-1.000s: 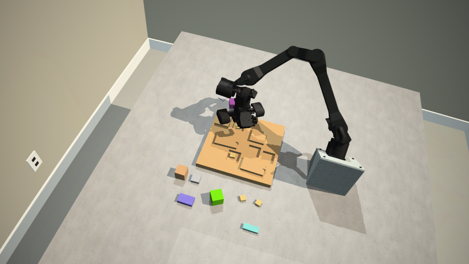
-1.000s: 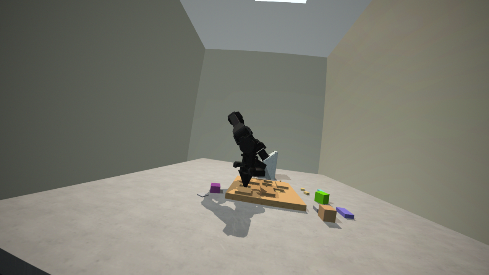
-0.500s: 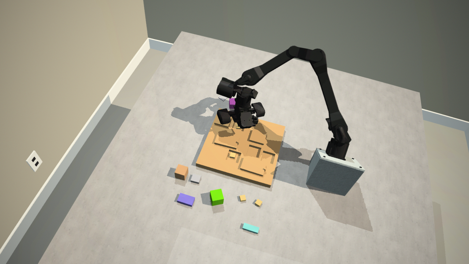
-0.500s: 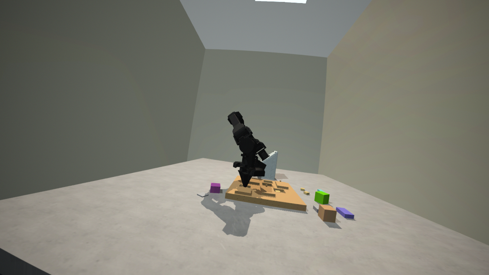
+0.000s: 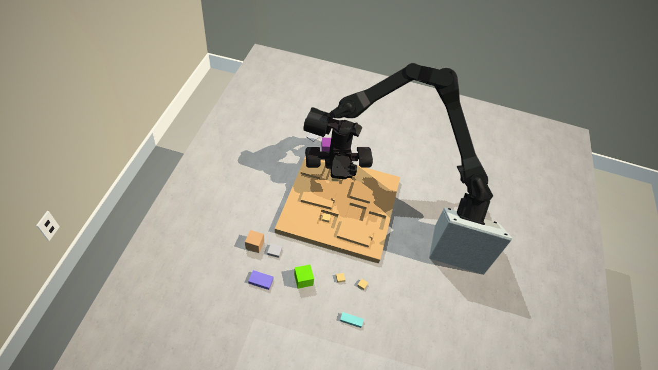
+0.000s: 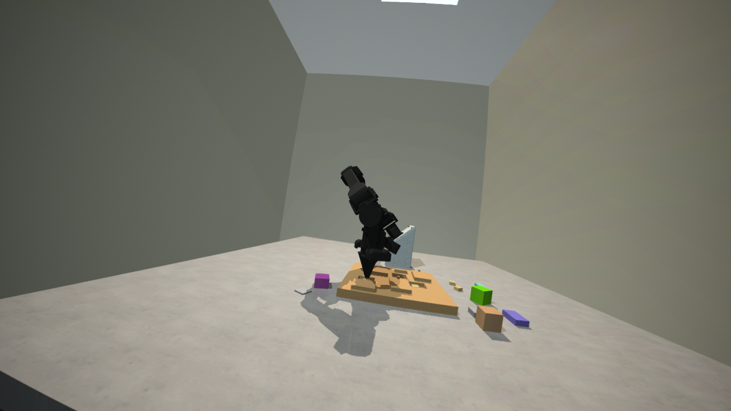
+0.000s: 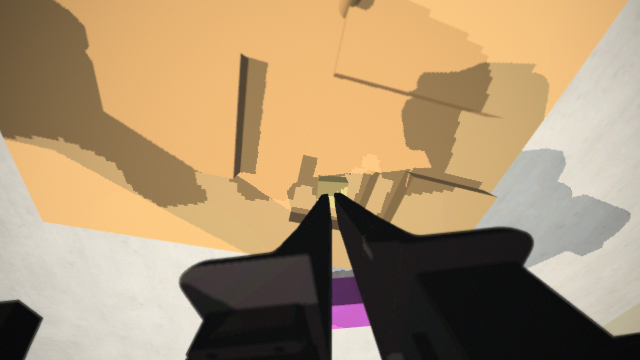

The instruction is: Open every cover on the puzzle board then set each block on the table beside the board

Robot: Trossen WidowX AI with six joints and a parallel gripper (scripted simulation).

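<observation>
The magenta block lies 12 cm to the right of my gripper tip, 5 cm ahead of it and 1 cm below it. Round my gripper tip: orange block 28 cm to the left, 15 cm ahead, 1 cm below; then grey block 28 cm to the left, 10 cm ahead, 2 cm below; then thin grey plate 15 cm to the right, 11 cm ahead, 2 cm below.
</observation>
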